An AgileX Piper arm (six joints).
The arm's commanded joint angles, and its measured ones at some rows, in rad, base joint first. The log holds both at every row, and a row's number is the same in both.
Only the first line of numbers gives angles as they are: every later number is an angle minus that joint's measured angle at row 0.
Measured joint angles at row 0:
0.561, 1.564, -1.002, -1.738, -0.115, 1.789
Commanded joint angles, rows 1 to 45:
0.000, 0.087, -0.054, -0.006, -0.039, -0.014
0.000, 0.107, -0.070, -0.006, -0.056, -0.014
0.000, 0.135, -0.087, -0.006, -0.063, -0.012
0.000, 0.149, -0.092, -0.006, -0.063, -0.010
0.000, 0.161, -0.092, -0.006, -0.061, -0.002
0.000, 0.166, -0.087, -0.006, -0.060, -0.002
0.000, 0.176, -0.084, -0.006, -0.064, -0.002
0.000, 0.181, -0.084, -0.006, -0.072, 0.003
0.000, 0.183, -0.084, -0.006, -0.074, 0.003
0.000, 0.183, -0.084, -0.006, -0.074, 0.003
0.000, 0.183, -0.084, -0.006, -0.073, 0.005
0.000, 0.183, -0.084, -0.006, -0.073, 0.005
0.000, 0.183, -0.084, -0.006, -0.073, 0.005
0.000, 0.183, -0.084, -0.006, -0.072, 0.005
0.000, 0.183, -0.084, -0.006, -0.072, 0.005
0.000, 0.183, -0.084, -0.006, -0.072, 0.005
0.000, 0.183, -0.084, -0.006, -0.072, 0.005
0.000, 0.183, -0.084, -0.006, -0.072, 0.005
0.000, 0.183, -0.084, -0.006, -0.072, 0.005
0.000, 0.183, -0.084, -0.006, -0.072, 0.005
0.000, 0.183, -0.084, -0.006, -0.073, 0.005
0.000, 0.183, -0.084, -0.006, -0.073, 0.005
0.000, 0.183, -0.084, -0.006, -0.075, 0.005
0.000, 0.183, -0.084, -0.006, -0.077, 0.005
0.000, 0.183, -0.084, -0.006, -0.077, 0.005
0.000, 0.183, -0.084, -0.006, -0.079, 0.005
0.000, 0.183, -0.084, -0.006, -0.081, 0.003
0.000, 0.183, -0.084, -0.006, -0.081, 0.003
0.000, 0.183, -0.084, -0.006, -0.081, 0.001
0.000, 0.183, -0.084, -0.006, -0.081, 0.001
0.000, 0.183, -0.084, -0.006, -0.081, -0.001
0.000, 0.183, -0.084, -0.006, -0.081, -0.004
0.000, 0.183, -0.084, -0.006, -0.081, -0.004
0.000, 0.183, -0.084, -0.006, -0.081, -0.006
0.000, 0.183, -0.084, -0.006, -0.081, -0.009
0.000, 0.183, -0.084, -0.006, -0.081, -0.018
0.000, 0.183, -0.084, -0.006, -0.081, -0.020
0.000, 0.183, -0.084, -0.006, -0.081, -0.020
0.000, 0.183, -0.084, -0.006, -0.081, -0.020
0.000, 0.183, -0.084, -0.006, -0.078, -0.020
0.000, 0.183, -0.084, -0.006, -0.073, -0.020
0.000, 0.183, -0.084, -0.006, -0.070, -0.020
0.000, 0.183, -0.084, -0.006, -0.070, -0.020
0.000, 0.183, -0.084, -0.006, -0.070, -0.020
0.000, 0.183, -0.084, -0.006, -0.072, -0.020
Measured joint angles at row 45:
0.000, 0.165, -0.092, 0.006, -0.068, -0.012
